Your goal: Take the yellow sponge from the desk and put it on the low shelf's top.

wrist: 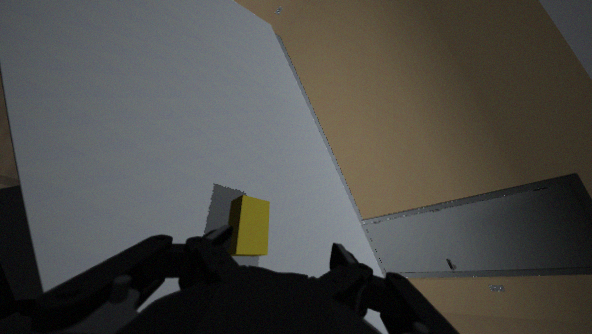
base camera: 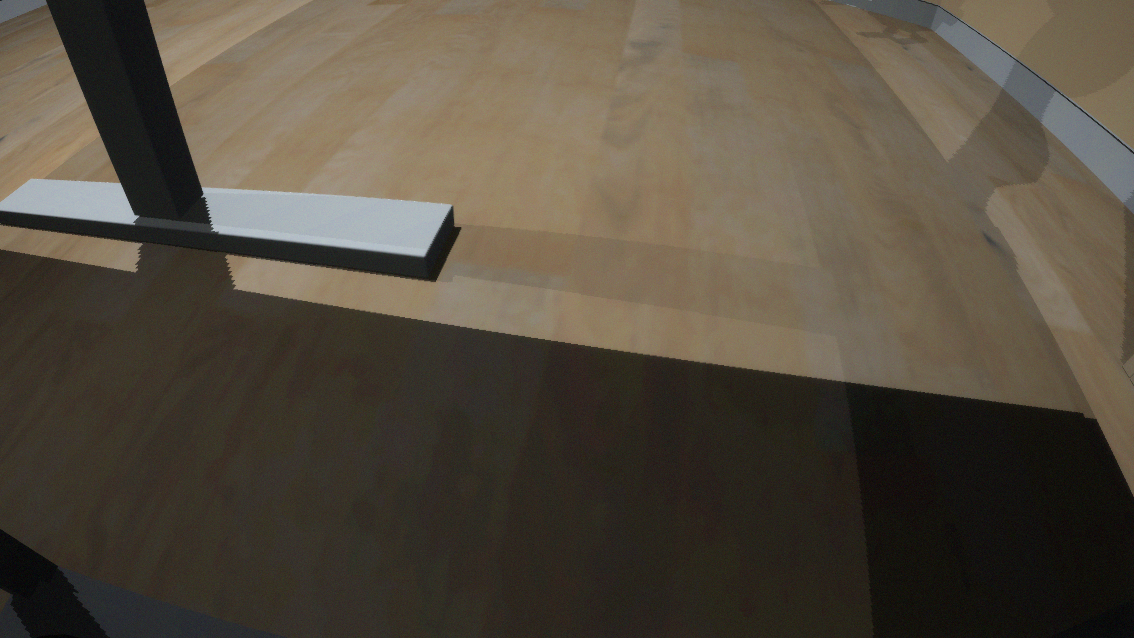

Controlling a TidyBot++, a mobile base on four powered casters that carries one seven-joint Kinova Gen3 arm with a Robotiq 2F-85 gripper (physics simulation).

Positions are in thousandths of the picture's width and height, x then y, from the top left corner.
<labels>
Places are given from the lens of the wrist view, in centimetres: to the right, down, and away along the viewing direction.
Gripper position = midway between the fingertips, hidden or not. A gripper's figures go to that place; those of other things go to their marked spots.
my gripper (wrist: 476, 738): -1, 7, 15
yellow sponge (wrist: 421, 648): -9, 10, 34
</labels>
